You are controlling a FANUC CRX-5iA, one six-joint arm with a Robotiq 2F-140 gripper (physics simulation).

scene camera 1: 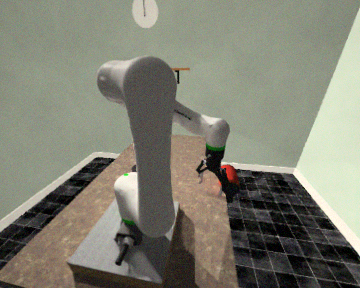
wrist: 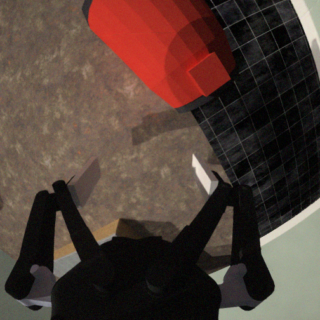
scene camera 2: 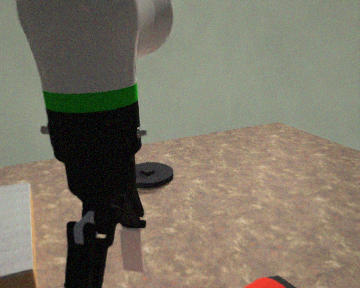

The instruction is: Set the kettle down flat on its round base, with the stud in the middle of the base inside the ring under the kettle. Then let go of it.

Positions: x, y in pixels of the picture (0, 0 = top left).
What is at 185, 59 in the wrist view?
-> A red kettle.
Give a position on a black round base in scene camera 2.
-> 149, 174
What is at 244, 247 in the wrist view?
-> The gripper.
